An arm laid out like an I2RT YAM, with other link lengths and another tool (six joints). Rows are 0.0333 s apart.
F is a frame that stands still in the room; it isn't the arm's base.
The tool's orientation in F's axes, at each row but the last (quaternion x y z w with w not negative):
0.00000, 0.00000, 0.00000, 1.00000
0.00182, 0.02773, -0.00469, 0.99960
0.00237, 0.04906, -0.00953, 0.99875
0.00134, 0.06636, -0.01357, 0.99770
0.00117, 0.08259, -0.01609, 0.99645
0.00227, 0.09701, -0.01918, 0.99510
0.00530, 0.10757, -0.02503, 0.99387
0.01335, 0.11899, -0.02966, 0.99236
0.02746, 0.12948, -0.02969, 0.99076
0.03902, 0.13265, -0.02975, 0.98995
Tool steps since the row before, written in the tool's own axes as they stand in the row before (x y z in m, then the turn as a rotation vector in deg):
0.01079, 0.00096, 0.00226, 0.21, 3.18, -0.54
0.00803, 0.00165, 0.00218, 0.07, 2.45, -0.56
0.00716, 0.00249, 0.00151, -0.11, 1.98, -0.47
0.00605, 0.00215, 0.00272, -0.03, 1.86, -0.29
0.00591, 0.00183, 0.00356, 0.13, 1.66, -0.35
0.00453, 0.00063, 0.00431, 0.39, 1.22, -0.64
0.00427, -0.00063, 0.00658, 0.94, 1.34, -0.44
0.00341, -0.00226, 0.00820, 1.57, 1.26, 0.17
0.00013, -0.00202, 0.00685, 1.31, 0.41, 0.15
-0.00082, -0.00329, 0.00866, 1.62, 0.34, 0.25
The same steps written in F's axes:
0.01079, 0.00096, 0.00226, 0.21, 3.18, -0.54
0.00815, 0.00157, 0.00174, 0.06, 2.45, -0.55
0.00732, 0.00235, 0.00081, -0.12, 1.98, -0.45
0.00641, 0.00197, 0.00190, -0.02, 1.86, -0.28
0.00647, 0.00162, 0.00254, 0.12, 1.66, -0.37
0.00530, 0.00042, 0.00335, 0.31, 1.21, -0.70
0.00554, -0.00094, 0.00551, 0.89, 1.30, -0.62
0.00510, -0.00272, 0.00711, 1.64, 1.16, -0.18
0.00174, -0.00245, 0.00648, 1.33, 0.33, -0.17
0.00124, -0.00397, 0.00832, 1.65, 0.24, -0.17

